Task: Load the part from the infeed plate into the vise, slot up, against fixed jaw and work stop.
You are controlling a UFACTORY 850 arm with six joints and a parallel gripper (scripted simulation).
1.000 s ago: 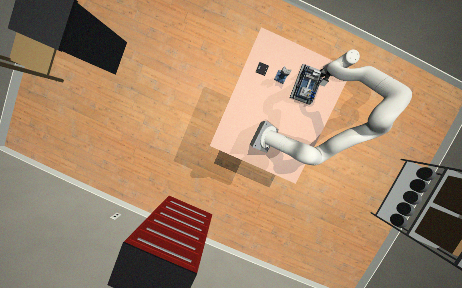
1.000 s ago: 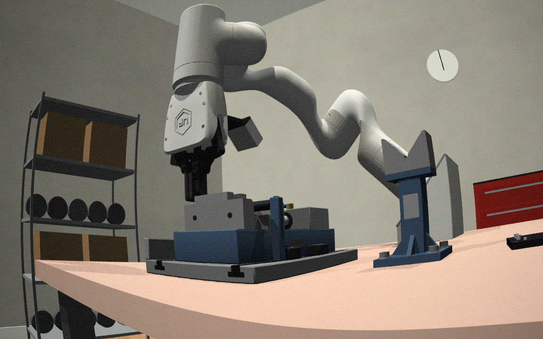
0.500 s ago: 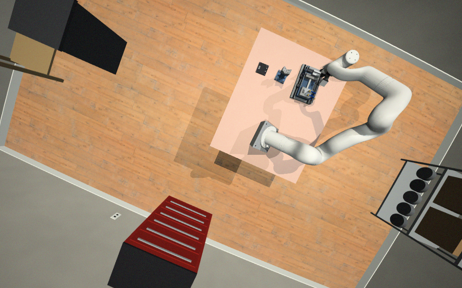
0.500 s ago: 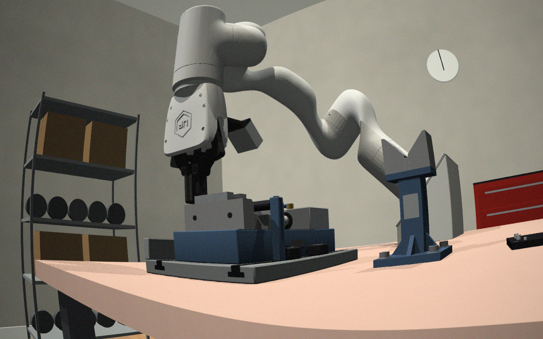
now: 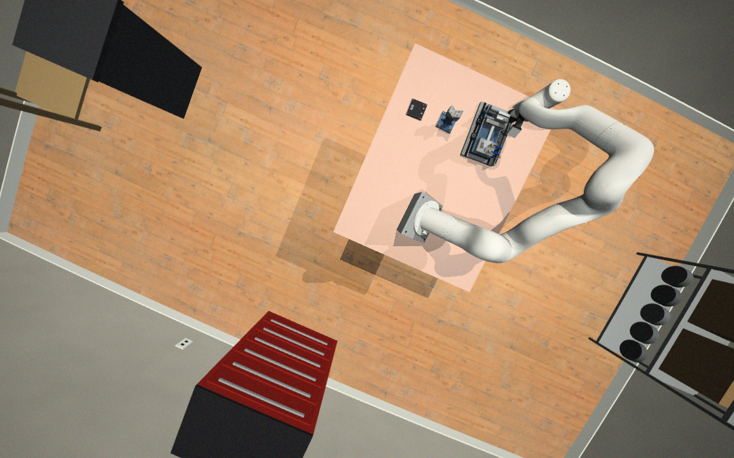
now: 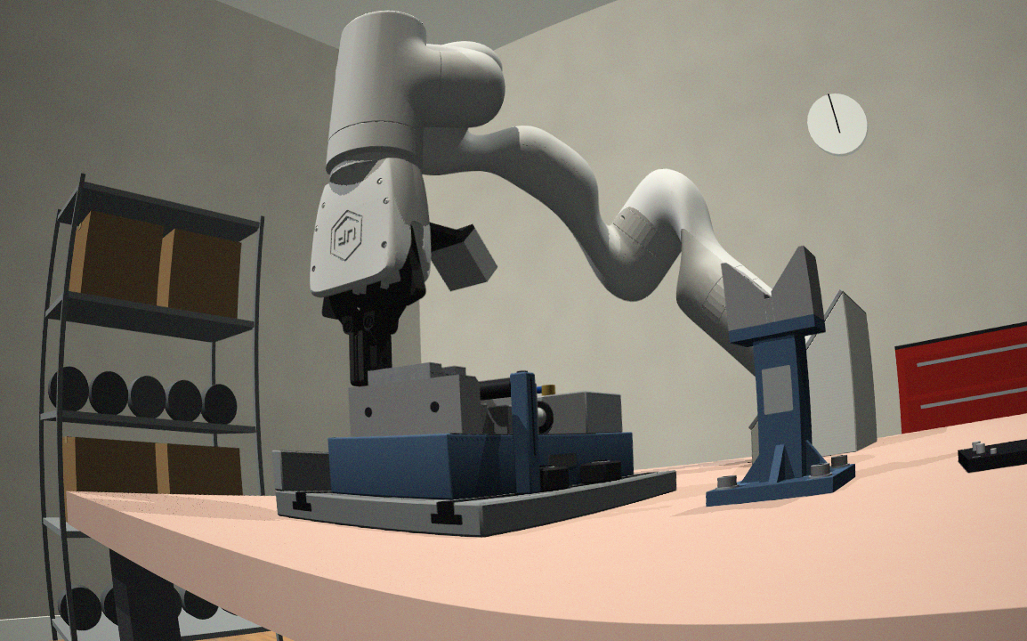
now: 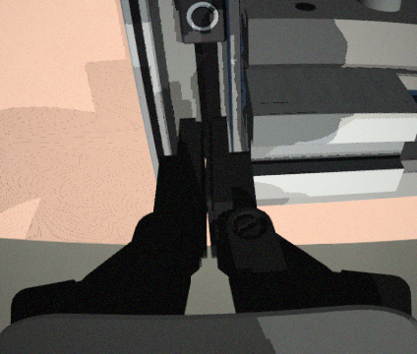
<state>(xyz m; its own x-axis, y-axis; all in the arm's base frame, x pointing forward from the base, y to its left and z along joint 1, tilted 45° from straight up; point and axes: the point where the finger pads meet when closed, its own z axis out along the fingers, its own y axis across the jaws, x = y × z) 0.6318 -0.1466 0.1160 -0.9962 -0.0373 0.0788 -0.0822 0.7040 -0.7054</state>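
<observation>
Now: the part 50 mm to the left of my hand and 20 mm below it. Round my hand: cylinder rod 90 mm behind, 60 mm to the left, 40 mm below; moving jaw 60 mm to the left, 40 mm below, 40 mm behind; work stop rod 110 mm to the left, 30 mm below, 10 mm behind.
</observation>
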